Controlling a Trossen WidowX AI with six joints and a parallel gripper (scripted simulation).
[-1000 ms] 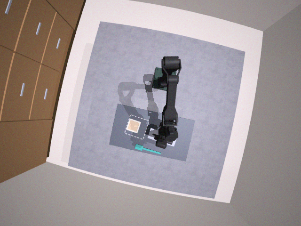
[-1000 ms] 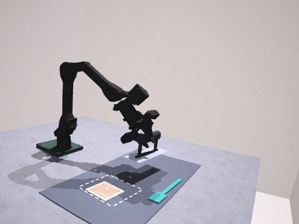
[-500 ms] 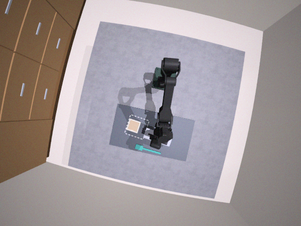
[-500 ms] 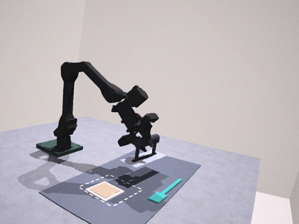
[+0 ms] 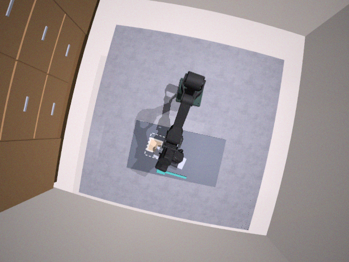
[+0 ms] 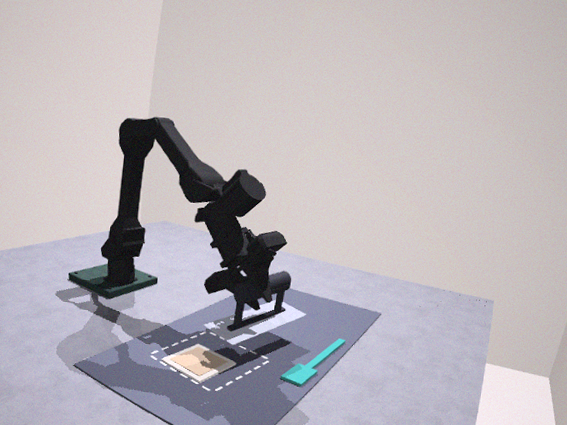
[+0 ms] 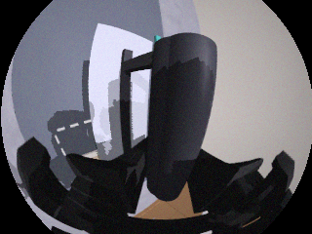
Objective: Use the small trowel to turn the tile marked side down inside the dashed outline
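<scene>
Right now the teal trowel is 10 cm below my gripper tip, 10 cm ahead of it and 3 cm to the left of it. Also, from my gripper tip: grey mat (13 cm below, 7 cm to the left, 4 cm behind); then tile (10 cm below, 8 cm to the right, 8 cm behind).
</scene>
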